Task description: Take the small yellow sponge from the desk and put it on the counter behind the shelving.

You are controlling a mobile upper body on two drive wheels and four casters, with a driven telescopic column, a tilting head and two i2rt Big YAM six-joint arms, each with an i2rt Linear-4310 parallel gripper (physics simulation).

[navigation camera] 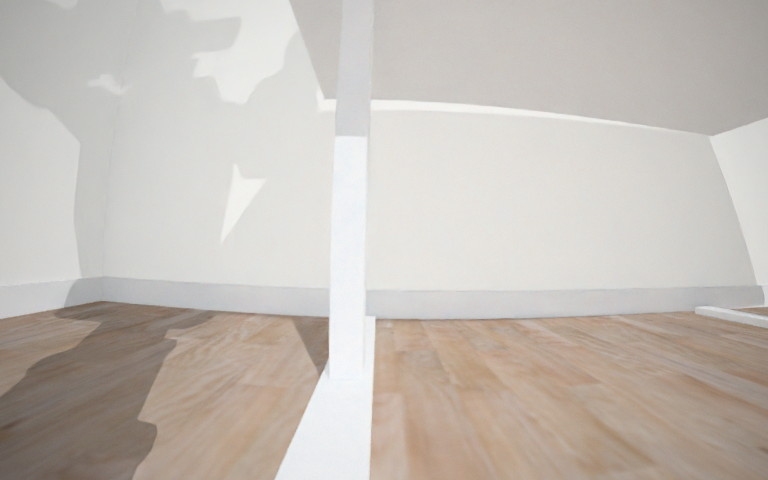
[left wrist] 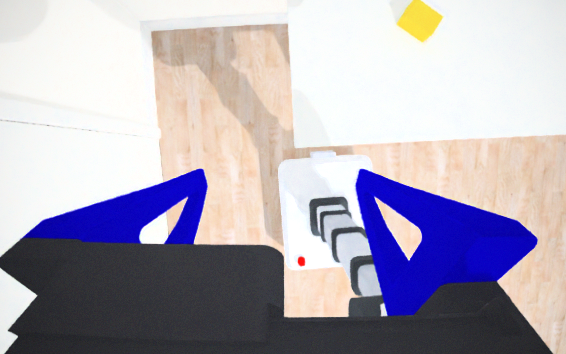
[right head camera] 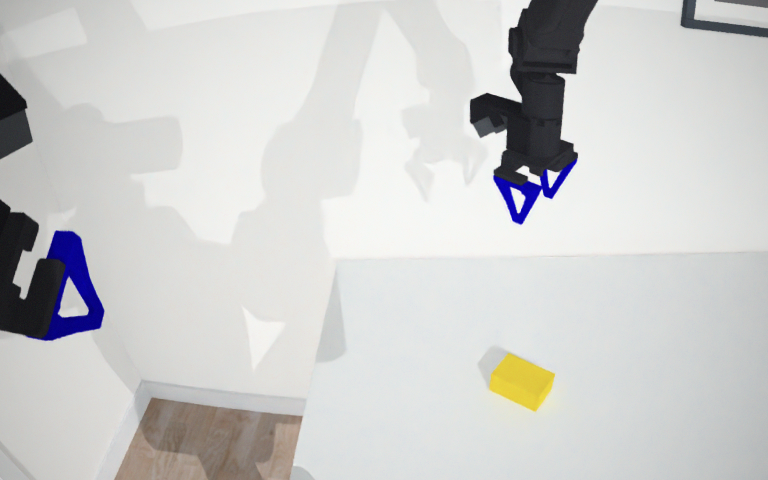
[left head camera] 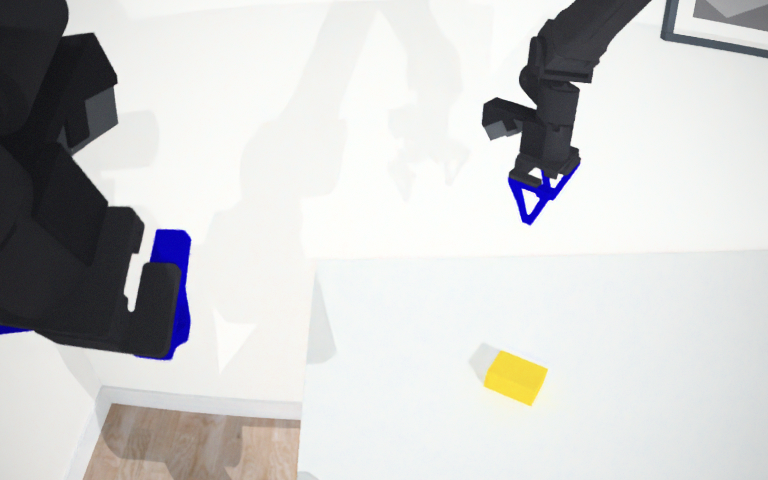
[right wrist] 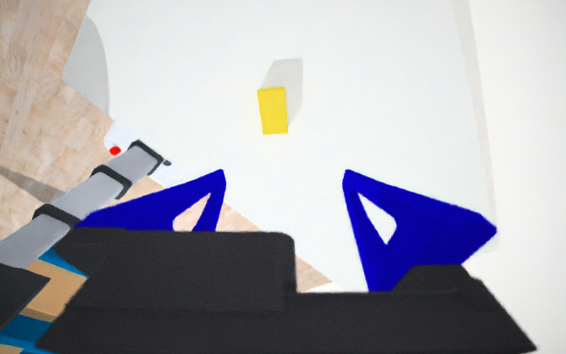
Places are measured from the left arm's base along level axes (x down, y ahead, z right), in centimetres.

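Pixels of known places: left gripper, fingertip midpoint: [left wrist: 281,177] [right head camera: 54,312] [left head camera: 122,323]; right gripper, fingertip midpoint: [right head camera: 533,209] [left head camera: 538,210] [right wrist: 284,176].
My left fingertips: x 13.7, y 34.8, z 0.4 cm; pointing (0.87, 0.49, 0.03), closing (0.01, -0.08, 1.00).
Note:
Behind a point stands the place of what it marks.
The small yellow sponge [left head camera: 515,377] @(x 64.5, y 71.2, z 43.4 cm) [right head camera: 521,381] @(x 64.5, y 71.3, z 43.7 cm) [left wrist: 420,20] @(x 64.5, y 71.7, z 43.2 cm) [right wrist: 273,111] @(x 64.5, y 73.3, z 43.9 cm) lies on the white desk [left head camera: 396,396] @(x 69.0, y 72.3, z 22.0 cm) [right head camera: 407,407] @(x 69.0, y 69.8, z 23.6 cm) [left wrist: 425,95] @(x 69.0, y 51.2, z 46.9 cm) [right wrist: 380,75] @(x 69.0, y 96.8, z 54.7 cm). My right gripper [left head camera: 540,209] @(x 33.2, y 77.6, z 43.4 cm) [right head camera: 534,209] @(x 33.2, y 77.6, z 43.4 cm) [right wrist: 284,176] @(x 33.2, y 77.6, z 43.4 cm) is open and empty. It hangs high, well above and apart from the sponge, which shows beyond its fingertips in the right wrist view. My left gripper [left wrist: 281,177] @(x 13.7, y 34.8, z 0.4 cm) is open and empty, off to the left of the desk, above the floor and the robot's base; the head views show part of it. The counter and the shelving do not show for certain.
The robot's white base [left wrist: 305,185] @(x 115.0, y 18.1, z 10.8 cm) stands at the desk's near edge. A white desk leg [navigation camera: 348,254] @(x 119.7, y 71.6, z 19.1 cm) rises close in front in the navigation camera. Walls stand behind and left of the desk. A picture frame [left head camera: 668,22] @(x 7.6, y 113.7, z 83.4 cm) [right head camera: 688,14] @(x 8.9, y 113.7, z 83.7 cm) hangs at the upper right. Blue and tan surfaces [right wrist: 55,287] @(x 75.2, y -144.5, z 31.0 cm) show at the lower left.

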